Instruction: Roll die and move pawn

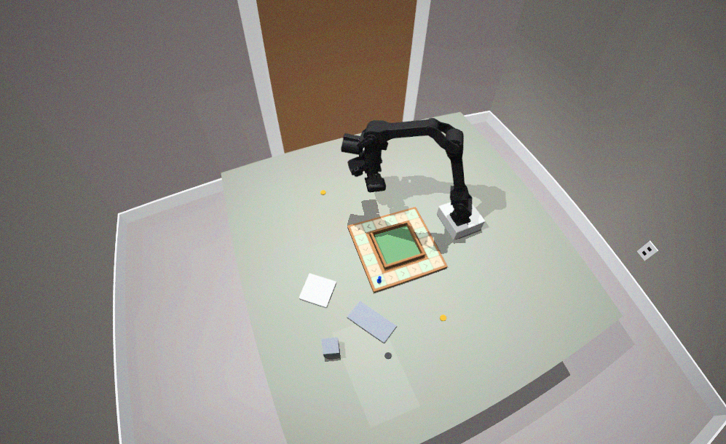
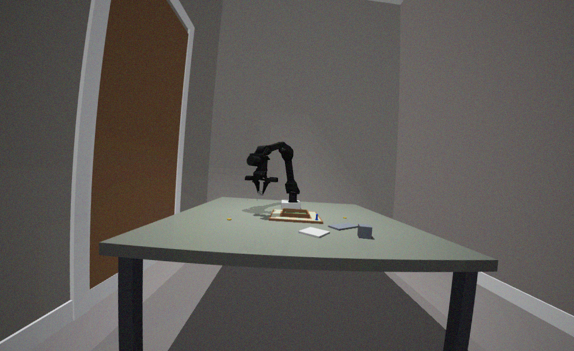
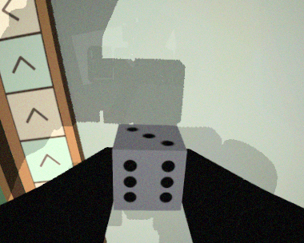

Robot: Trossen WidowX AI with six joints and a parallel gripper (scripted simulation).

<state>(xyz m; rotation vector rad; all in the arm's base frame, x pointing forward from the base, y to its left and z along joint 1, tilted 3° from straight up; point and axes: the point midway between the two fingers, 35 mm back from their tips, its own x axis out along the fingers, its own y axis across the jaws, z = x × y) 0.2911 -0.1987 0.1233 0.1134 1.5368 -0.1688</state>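
Now: gripper tip 9 cm short of the blue pawn, 32 cm to the right of it and 10 cm above it. From my gripper tip the other things lie so: white die (right at my gripper tip); green dice tray (2 cm behind, 21 cm to the left, 12 cm below); white card (30 cm ahead, 28 cm to the left, 12 cm below).
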